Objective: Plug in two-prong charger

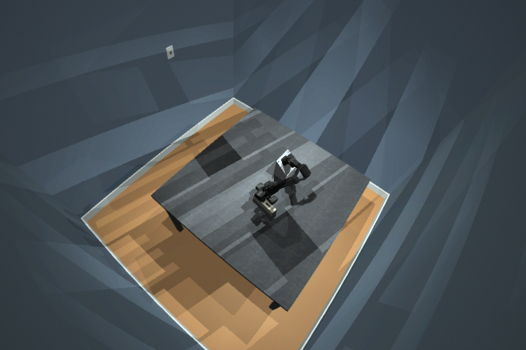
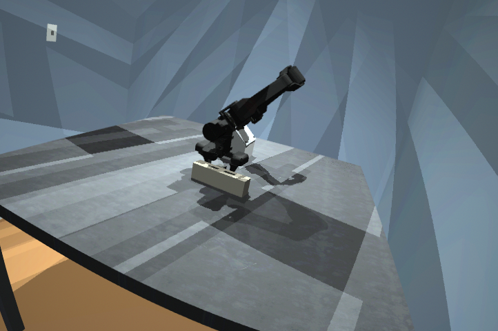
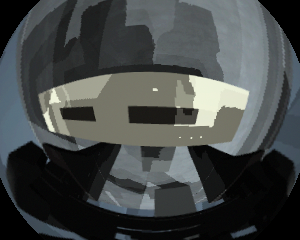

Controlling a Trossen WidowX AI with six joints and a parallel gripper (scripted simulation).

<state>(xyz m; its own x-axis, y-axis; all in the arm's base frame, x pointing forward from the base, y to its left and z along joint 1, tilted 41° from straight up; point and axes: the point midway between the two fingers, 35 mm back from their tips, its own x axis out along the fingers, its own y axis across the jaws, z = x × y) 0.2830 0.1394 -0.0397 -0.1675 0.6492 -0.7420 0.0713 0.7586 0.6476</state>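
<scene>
Right now my gripper tip is 2 cm short of the two-prong charger and 1 cm below it.
</scene>
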